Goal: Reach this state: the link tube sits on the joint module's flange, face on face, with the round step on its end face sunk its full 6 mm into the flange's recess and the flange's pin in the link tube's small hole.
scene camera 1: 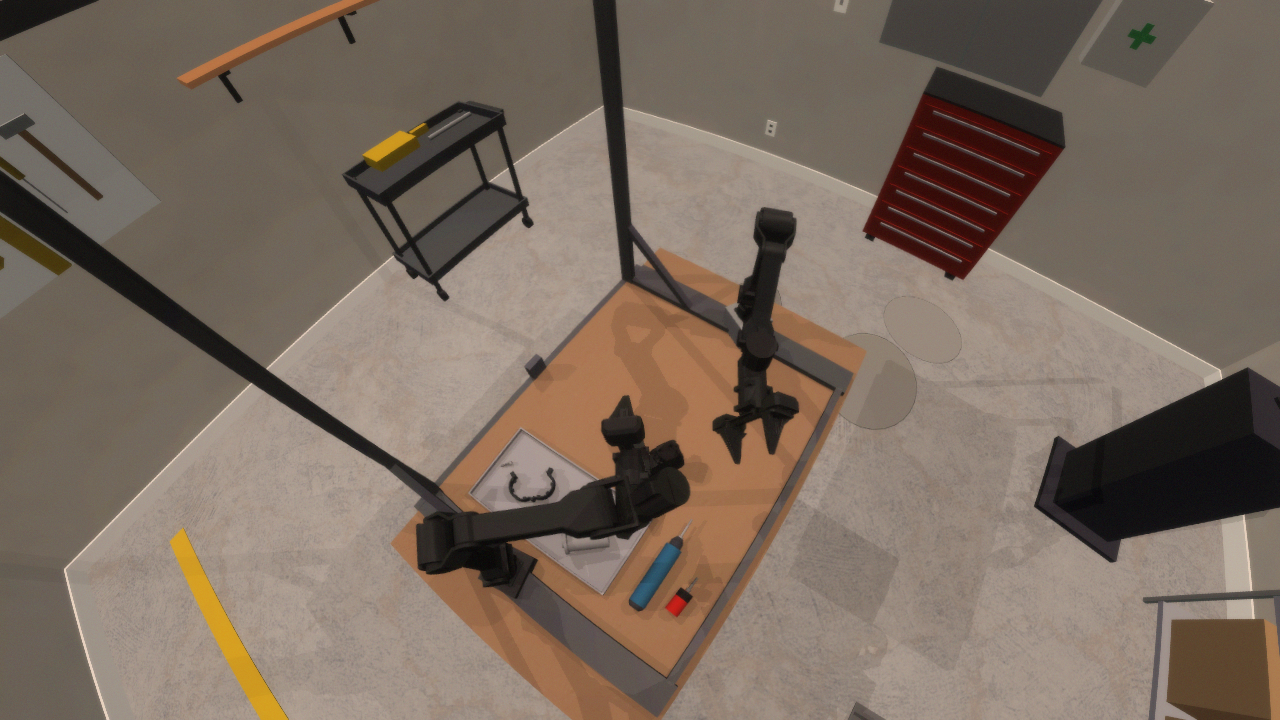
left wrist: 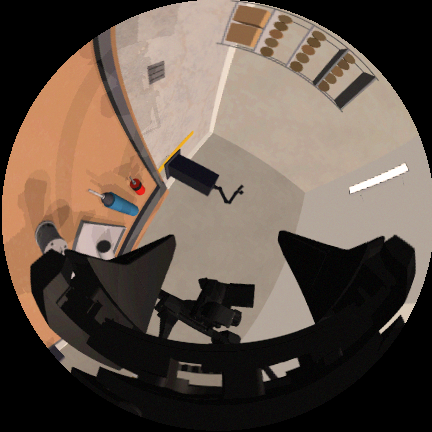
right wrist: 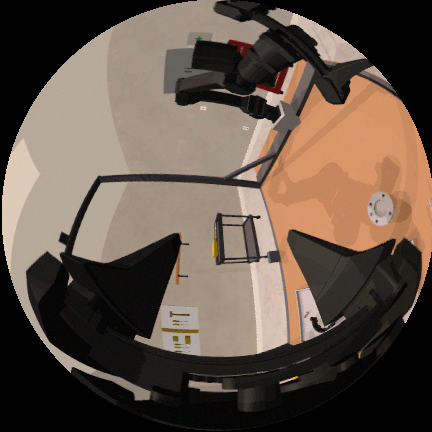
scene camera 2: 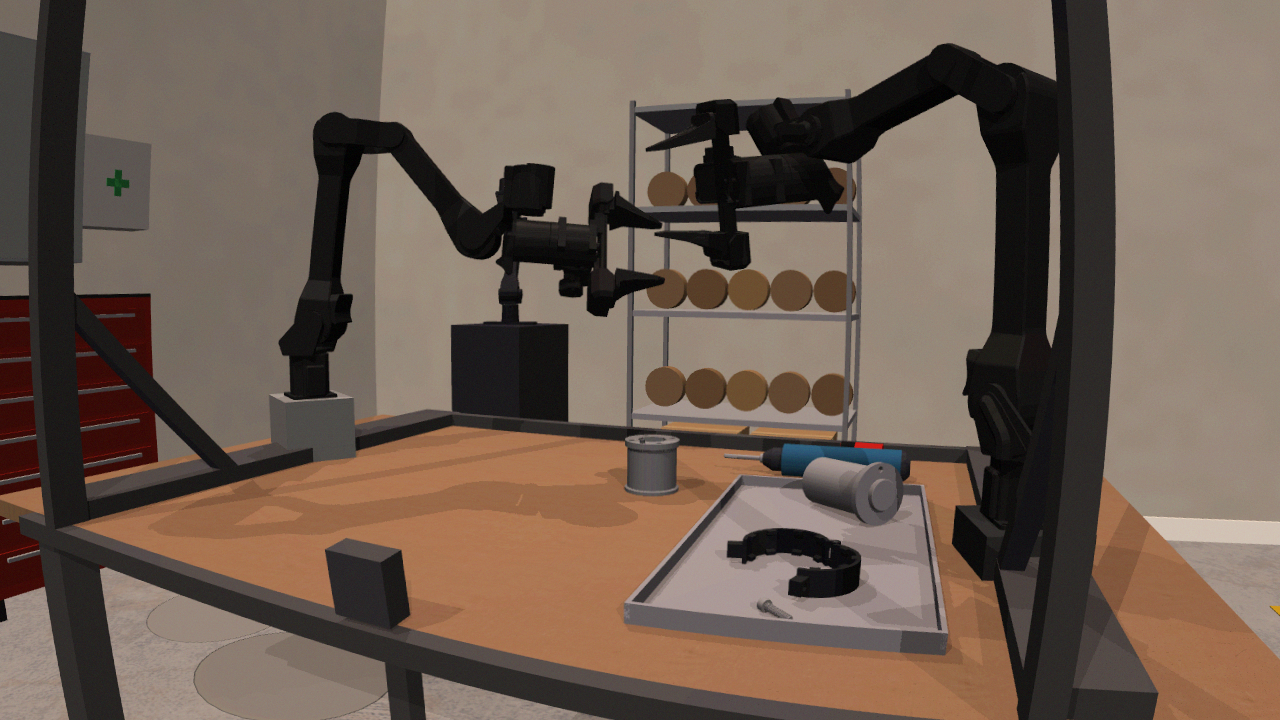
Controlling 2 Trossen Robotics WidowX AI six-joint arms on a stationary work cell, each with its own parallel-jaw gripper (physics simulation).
joint module: left wrist 46, 235; right wrist 380, 208; scene camera 2 651, 459
